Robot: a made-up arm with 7 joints.
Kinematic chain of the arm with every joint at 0, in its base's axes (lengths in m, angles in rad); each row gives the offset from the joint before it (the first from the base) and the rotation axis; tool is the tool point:
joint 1: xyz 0 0.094 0 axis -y
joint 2: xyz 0 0.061 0 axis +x
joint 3: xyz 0 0 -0.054 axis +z
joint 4: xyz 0 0 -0.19 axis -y
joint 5: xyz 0 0 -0.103 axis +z
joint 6: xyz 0 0 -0.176 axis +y
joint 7: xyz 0 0 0 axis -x
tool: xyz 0 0 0
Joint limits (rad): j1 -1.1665..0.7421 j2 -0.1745..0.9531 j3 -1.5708..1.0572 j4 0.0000..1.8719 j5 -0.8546..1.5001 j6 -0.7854..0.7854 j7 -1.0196..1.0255
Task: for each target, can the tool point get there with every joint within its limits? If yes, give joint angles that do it. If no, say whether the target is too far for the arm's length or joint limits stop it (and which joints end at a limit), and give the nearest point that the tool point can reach.
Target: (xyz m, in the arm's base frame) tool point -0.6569 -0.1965 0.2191
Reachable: no: too far | nearest point -0.3923 -0.0950 -0.1678 | short by 0.480 m
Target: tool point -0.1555 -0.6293 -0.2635
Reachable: no: too far | nearest point -0.1346 -0.1653 -0.2281 | short by 0.466 m
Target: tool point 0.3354 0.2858 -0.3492
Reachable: yes | joints 0.4688 0.1591 0.3758 0.5763 0.1625 -0.5815 0.2012
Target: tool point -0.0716 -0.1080 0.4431
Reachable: no: joint limits stop it (at a limit: joint 1, joint 2, joint 3, joint 4) | nearest point -0.1035 -0.1354 -0.0443 | short by 0.489 m
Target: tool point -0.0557 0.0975 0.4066
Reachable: no: joint limits stop it (at a limit: joint 1, joint 2, joint 4) | nearest point 0.0941 0.3974 0.1714 | short by 0.409 m
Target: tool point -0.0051 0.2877 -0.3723
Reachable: yes | joints -0.8480 0.4291 0.0603 1.4320 1.0558 0.0184 -0.4662
